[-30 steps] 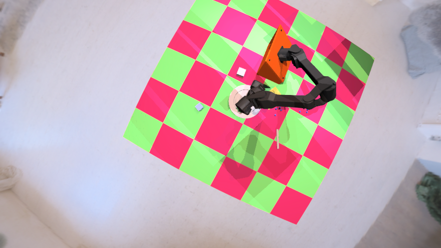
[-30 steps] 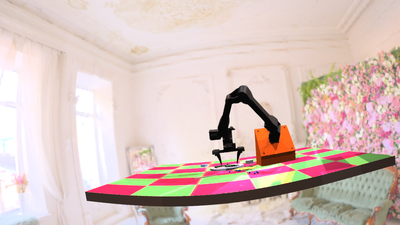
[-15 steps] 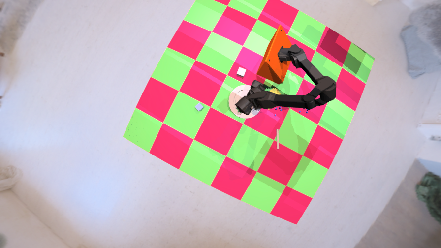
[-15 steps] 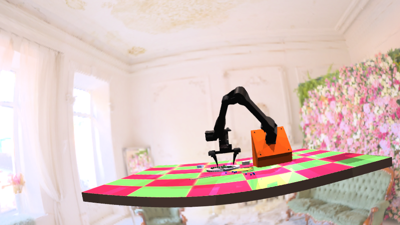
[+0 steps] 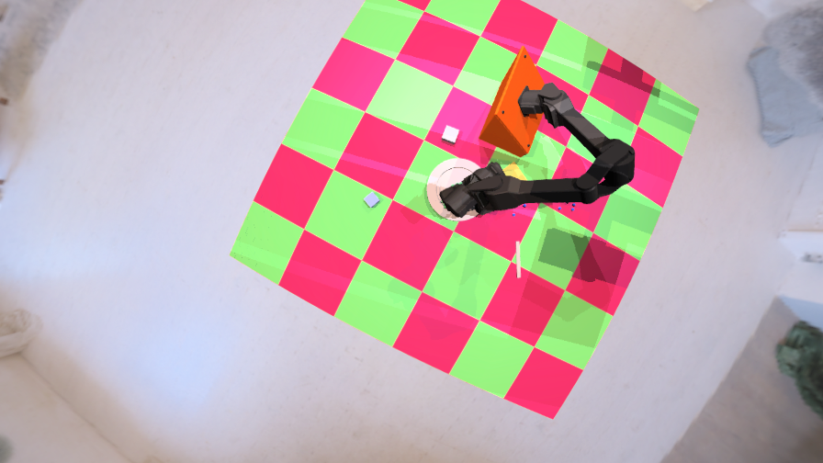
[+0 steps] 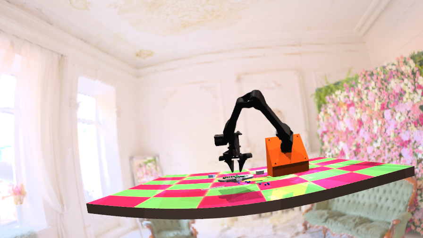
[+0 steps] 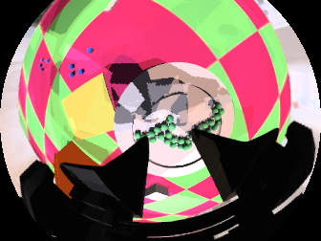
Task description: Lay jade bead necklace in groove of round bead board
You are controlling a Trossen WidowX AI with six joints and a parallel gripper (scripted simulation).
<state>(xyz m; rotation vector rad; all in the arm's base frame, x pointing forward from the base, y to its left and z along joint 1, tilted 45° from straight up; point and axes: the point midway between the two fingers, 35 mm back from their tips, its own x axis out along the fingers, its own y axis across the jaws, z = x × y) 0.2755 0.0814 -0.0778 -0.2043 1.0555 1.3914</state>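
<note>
Now: gripper tip 3 cm to the left of the round bead board, 3 cm above it and 1 cm short of it. Also, from my gripper tip: white cube (14 cm to the right, 13 cm behind, 3 cm below); thin white stick (26 cm to the left, 9 cm ahead, 4 cm below); yellow patch (10 cm to the left, 10 cm behind, 4 cm below).
</note>
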